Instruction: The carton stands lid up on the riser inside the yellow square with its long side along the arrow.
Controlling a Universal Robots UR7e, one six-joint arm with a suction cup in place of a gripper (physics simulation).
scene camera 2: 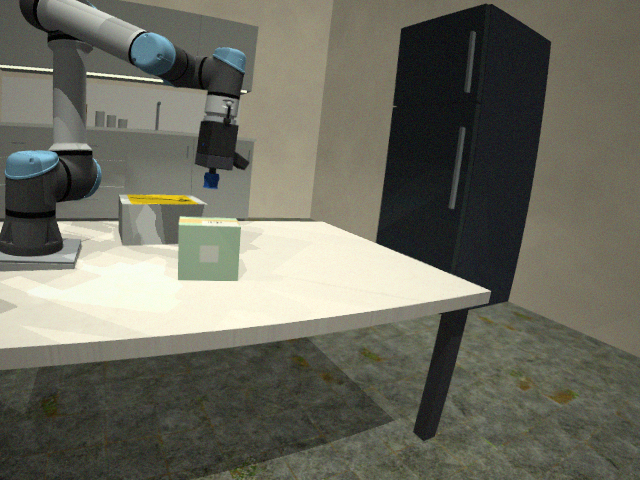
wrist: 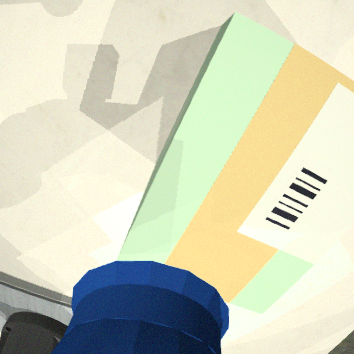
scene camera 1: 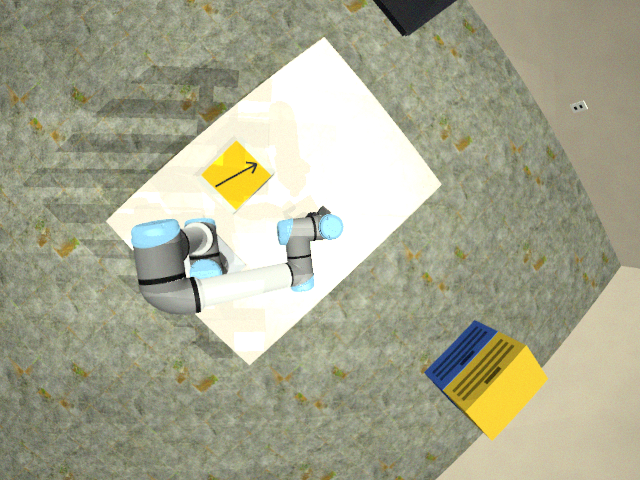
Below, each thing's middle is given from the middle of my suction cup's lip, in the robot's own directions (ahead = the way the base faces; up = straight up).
My suction cup is 15 cm above the pale green carton (scene camera 2: 208,248), 4 cm to the left of it and 1 cm past it. Also, from my suction cup: grey riser (scene camera 2: 143,219): 35 cm to the left, 15 cm below, 3 cm behind.
